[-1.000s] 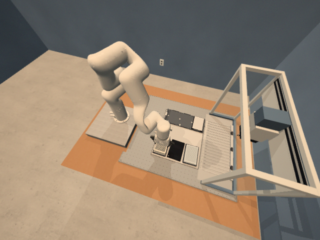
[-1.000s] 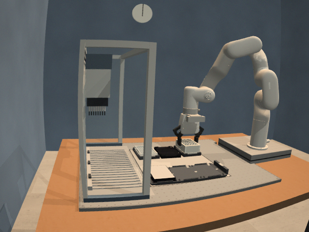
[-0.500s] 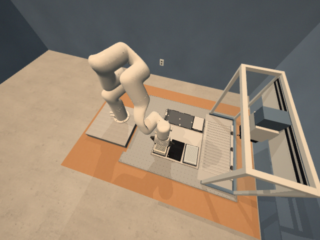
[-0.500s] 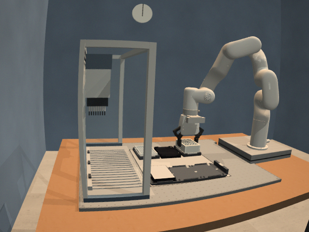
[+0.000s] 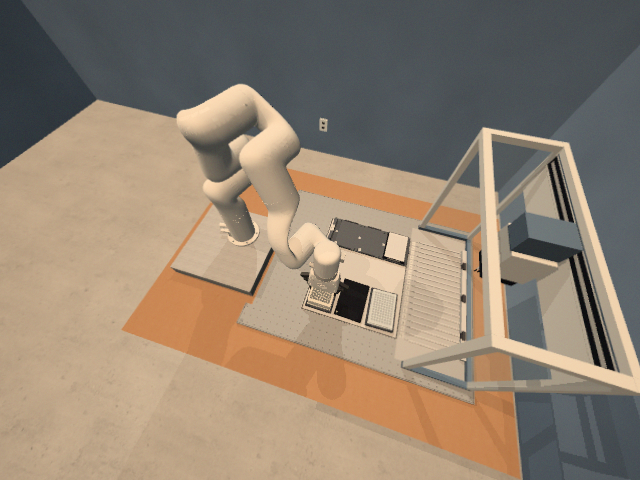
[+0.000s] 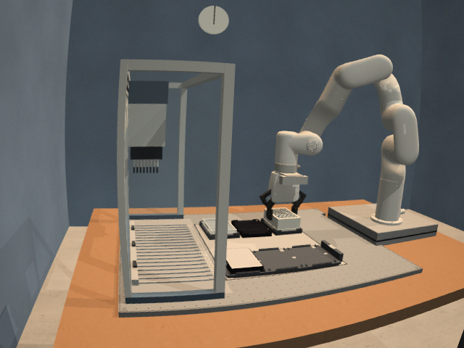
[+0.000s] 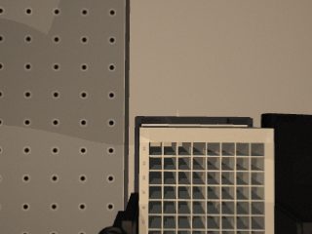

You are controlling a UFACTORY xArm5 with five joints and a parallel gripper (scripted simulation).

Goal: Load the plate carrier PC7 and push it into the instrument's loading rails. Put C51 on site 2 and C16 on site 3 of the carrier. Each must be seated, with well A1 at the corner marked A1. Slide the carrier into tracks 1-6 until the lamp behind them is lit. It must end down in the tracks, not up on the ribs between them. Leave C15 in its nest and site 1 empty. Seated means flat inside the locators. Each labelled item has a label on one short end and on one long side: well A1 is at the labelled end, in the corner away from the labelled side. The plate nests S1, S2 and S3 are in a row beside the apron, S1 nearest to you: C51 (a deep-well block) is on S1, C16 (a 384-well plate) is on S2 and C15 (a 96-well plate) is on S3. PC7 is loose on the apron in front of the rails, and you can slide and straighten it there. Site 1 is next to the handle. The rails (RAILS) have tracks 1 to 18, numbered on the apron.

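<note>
The plate nest S1 is 4 cm below my hand. From my hand the other things lie so: 96-well plate C15 (22 cm ahead, 4 cm to the right, 3 cm below); dark carrier PC7 (17 cm ahead, 24 cm to the left, 3 cm below); plate nest S2 (11 cm ahead, 2 cm to the right, 4 cm below).
</note>
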